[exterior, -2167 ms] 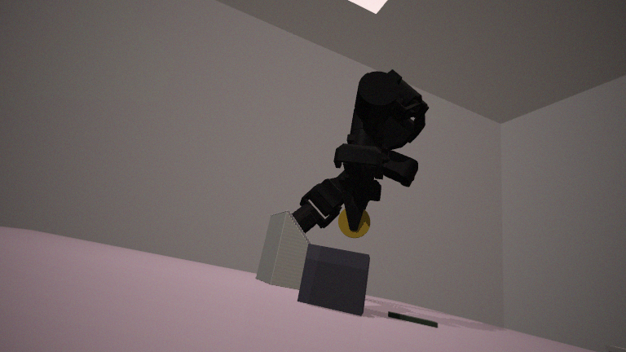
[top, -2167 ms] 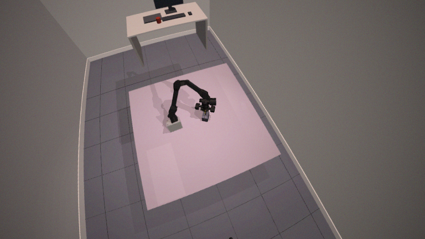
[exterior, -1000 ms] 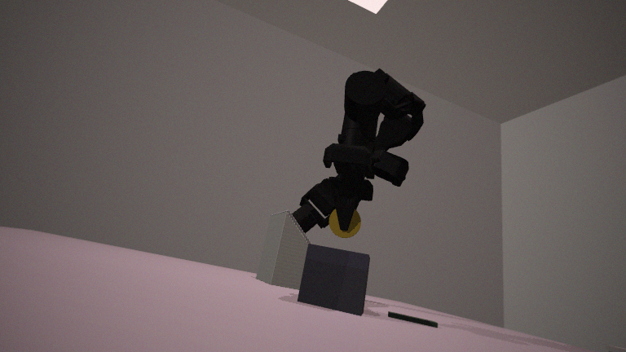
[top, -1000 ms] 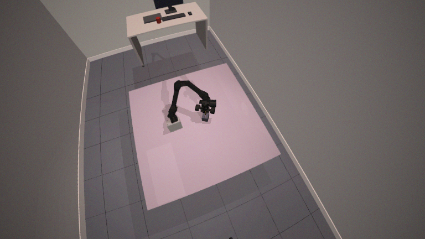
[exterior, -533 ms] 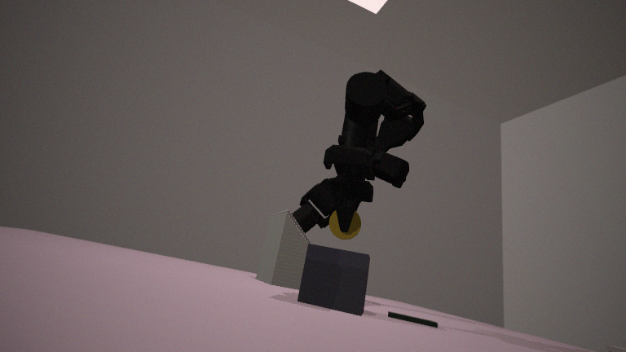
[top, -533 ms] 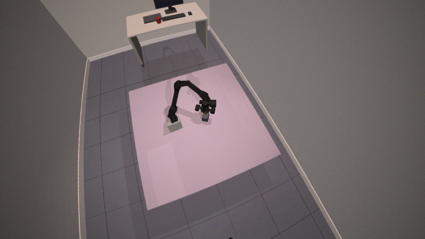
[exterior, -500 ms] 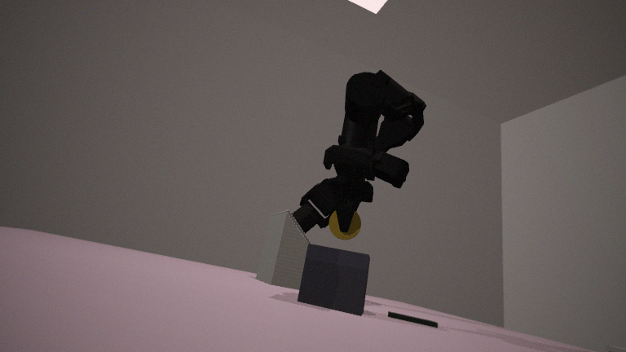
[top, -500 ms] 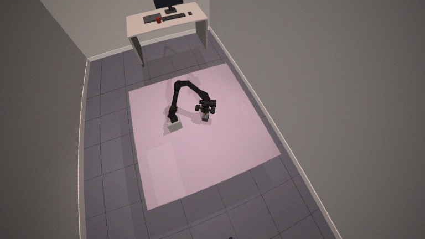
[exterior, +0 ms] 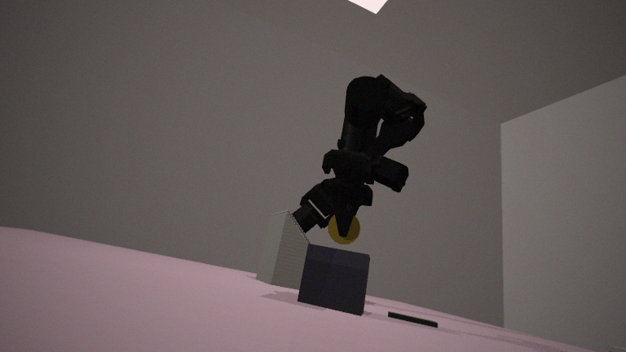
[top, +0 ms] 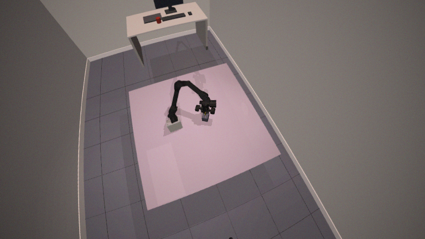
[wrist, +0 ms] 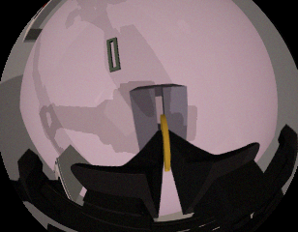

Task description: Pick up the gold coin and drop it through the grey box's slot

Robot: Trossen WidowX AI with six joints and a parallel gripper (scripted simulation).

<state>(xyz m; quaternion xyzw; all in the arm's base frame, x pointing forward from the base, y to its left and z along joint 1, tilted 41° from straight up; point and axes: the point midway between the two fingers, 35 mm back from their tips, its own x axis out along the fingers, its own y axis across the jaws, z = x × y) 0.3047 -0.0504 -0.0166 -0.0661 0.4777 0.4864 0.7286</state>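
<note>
The gold coin is 1 cm above my gripper tip.
</note>
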